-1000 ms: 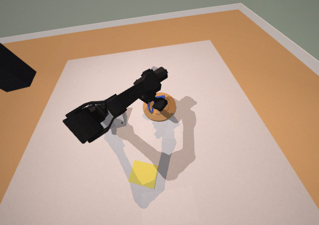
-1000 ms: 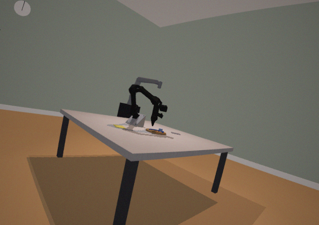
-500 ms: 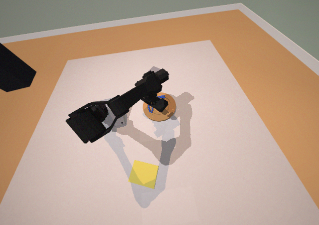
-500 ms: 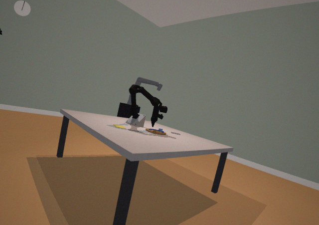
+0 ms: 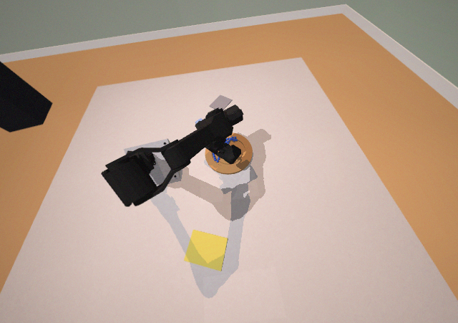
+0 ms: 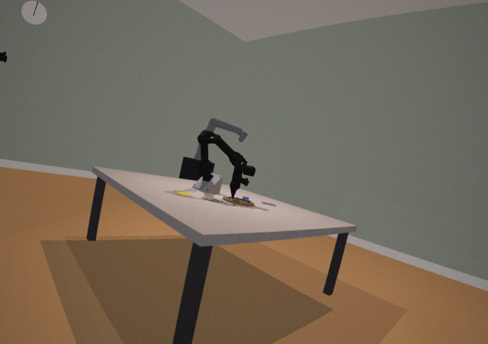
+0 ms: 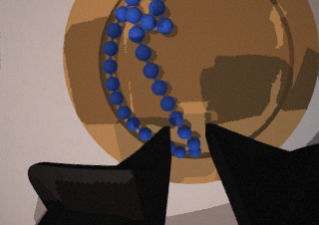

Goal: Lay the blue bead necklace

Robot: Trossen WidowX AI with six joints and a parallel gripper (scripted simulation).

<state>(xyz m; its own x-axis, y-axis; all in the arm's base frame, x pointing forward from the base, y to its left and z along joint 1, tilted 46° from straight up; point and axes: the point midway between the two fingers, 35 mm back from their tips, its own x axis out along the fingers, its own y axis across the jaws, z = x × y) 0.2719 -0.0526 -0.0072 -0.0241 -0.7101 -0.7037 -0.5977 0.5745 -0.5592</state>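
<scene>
Now: gripper tip 4 cm short of the round bead board, 1 cm to the right of it and 1 cm above it. From my gripper tip the other things lie so: yellow square patch (12 cm behind, 31 cm to the right, 2 cm below); then flat grey tile (8 cm ahead, 32 cm to the left, 2 cm below); then light blue cube (5 cm behind, 21 cm to the left, 1 cm below).
</scene>
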